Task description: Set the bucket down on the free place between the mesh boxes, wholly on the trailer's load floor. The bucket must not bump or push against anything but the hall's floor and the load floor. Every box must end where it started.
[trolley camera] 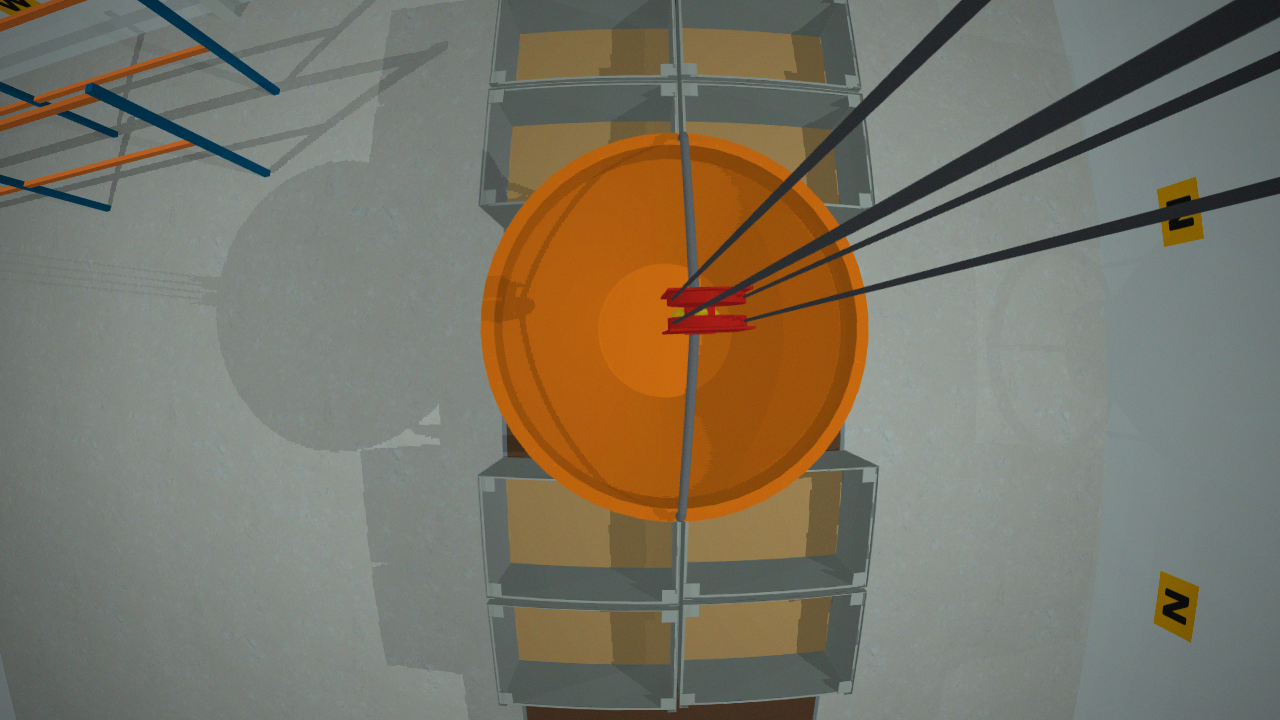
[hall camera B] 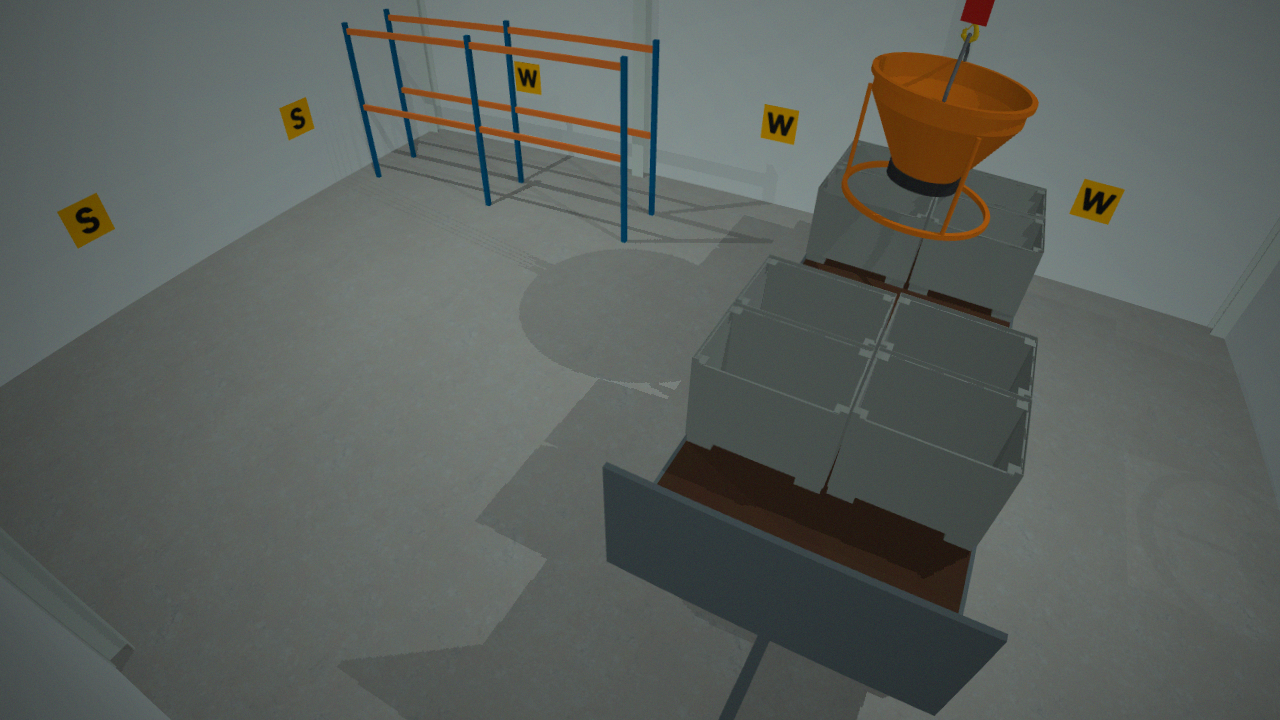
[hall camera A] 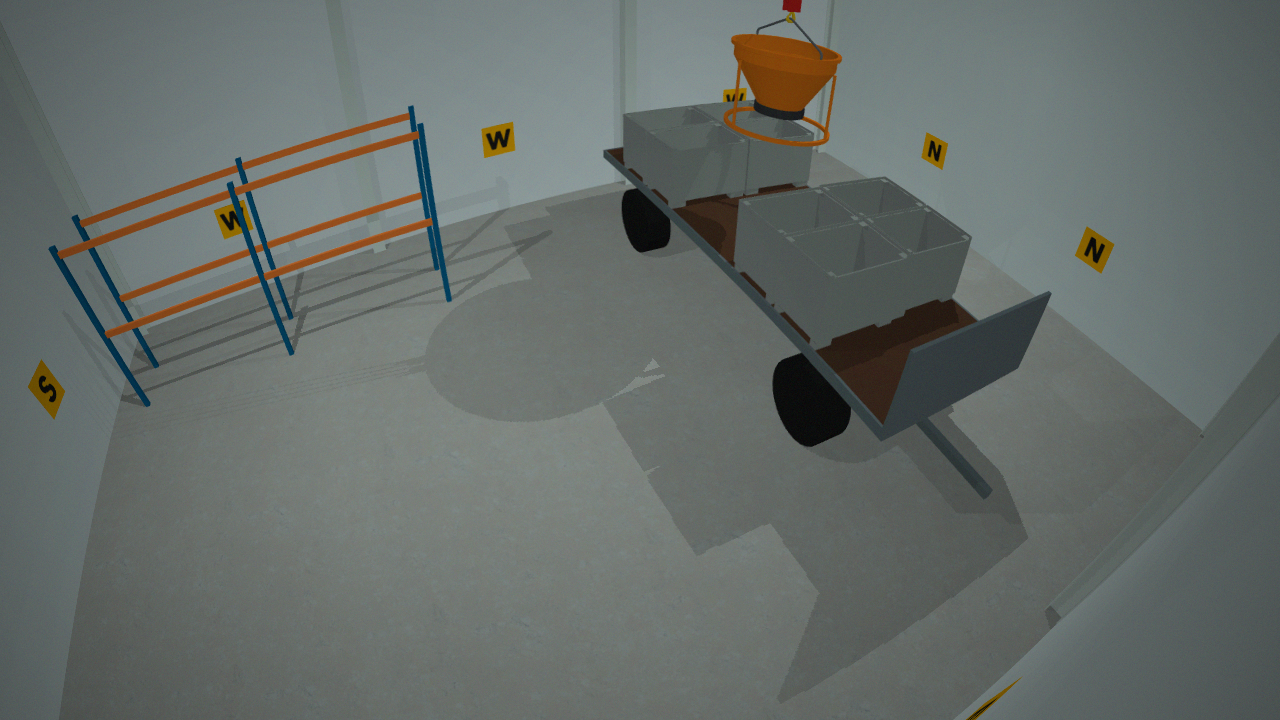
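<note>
The orange bucket hangs upright by its bail from the hook, which is shut on it. Its foot ring is in the air. In the trolley view it covers most of the gap between the two groups of grey mesh boxes, and its rim overlaps the inner boxes of both groups. The front group and the rear group stand on the brown load floor. Most of the load floor in the gap is hidden.
The trailer's grey end board stands beyond the front boxes. A blue and orange rack stands by the W wall. The bucket's round shadow lies on the hall floor between rack and trailer.
</note>
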